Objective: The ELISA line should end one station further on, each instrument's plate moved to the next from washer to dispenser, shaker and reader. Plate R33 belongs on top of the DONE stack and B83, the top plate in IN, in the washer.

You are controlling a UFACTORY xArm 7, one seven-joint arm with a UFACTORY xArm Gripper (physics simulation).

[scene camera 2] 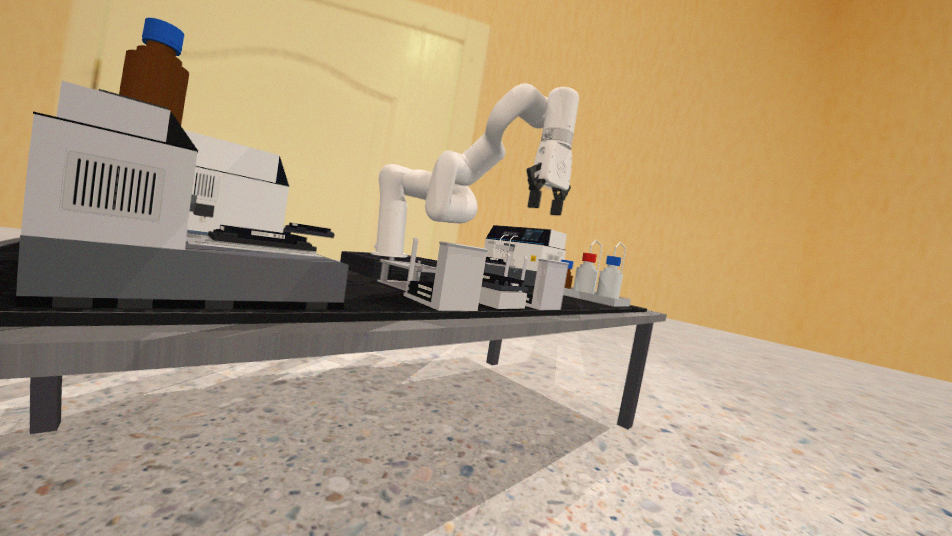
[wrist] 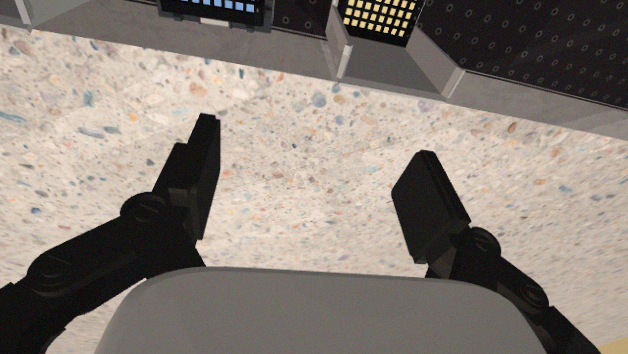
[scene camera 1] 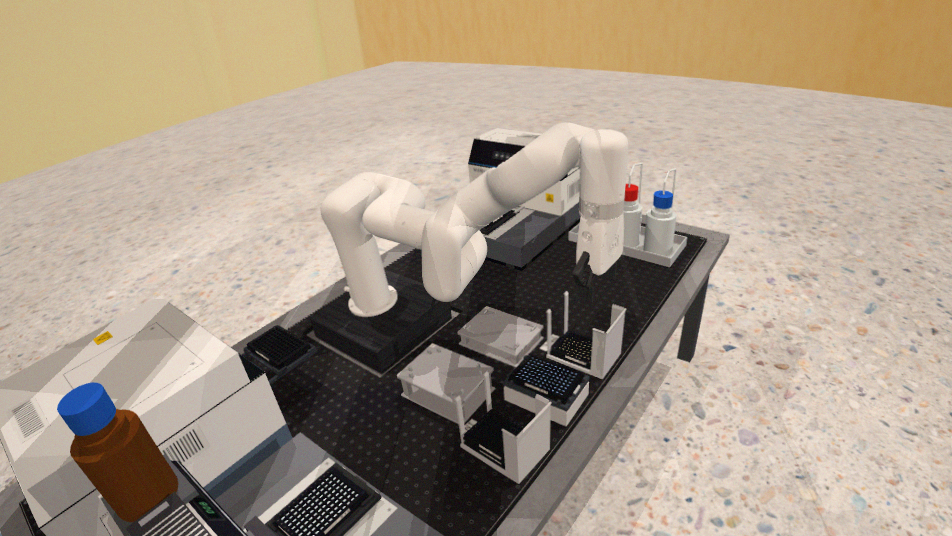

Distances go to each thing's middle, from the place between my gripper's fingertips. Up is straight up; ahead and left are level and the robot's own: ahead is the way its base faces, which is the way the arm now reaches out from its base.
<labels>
I see the blue plate (scene camera 1: 556,381) 60 mm behind my hand, 80 mm to the right of it and 180 mm below it. From my hand the other things lie so: plate with yellow wells (scene camera 1: 573,347) (50 mm behind, 80 mm to the left, 230 mm below).
</labels>
